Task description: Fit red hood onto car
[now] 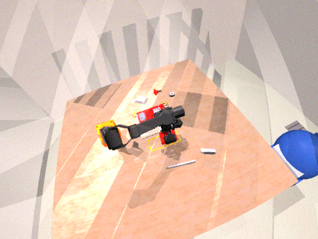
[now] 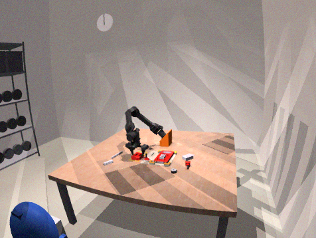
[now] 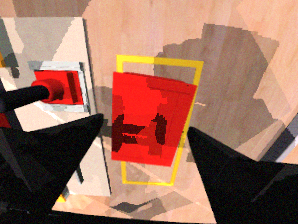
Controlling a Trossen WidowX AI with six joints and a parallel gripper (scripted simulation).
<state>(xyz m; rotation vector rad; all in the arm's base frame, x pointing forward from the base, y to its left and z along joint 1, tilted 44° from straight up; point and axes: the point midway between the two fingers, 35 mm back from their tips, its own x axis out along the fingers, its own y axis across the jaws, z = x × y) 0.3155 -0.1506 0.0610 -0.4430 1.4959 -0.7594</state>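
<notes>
Now: the red hood right at my gripper tip. Round my gripper tip: grey rod: 19 cm to the right, 1 cm below, 1 cm behind.
</notes>
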